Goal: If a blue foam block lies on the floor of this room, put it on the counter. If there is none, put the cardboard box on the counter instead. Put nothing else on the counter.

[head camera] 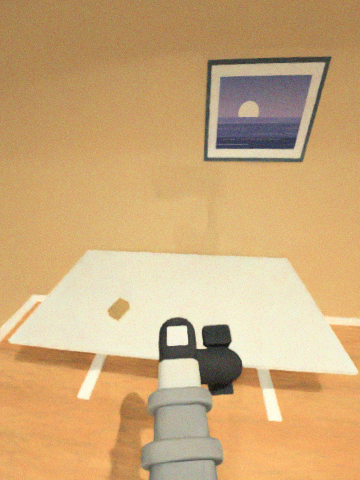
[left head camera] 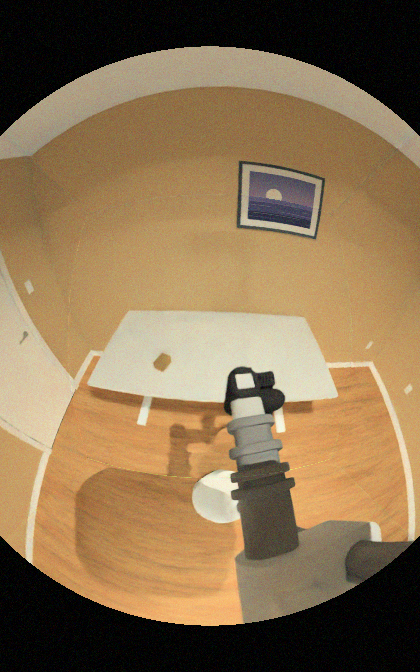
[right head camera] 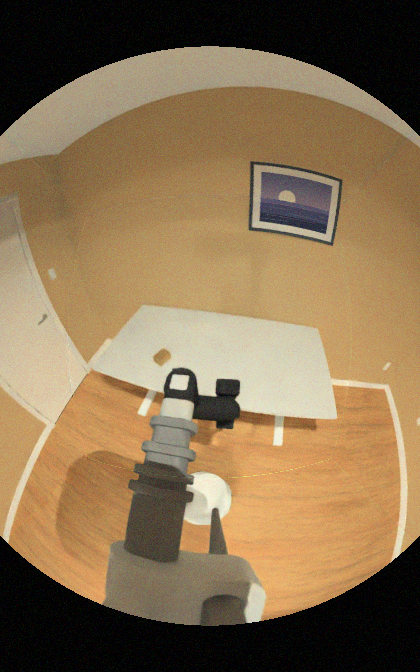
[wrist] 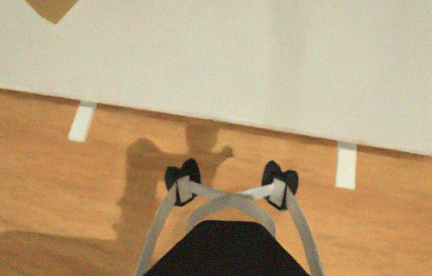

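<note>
A small brown box-like block point(head camera: 118, 309) point(left head camera: 162, 362) point(right head camera: 162, 357) lies on the left part of a white table top point(head camera: 240, 285) point(left head camera: 220, 340) point(right head camera: 280, 365) point(wrist: 250, 60). In the wrist view a corner of the brown block point(wrist: 54, 9) shows at the upper left edge. My gripper point(wrist: 231, 175) is open, with its two dark fingertips well apart and bare floor visible between them. It is in front of the table's near edge, to the right of the brown block. In the head views my wrist hides the fingers. A blue foam block does not show in these views.
White table feet point(head camera: 92, 376) point(left head camera: 144, 411) point(right head camera: 278, 431) point(wrist: 346, 166) stick out below the near edge. A wall with a framed picture point(head camera: 260, 132) point(left head camera: 280, 200) point(right head camera: 295, 202) stands behind. A pale door point(left head camera: 30, 380) point(right head camera: 30, 320) is at the left. My round white base part point(left head camera: 215, 500) point(right head camera: 215, 492) shows below the arm.
</note>
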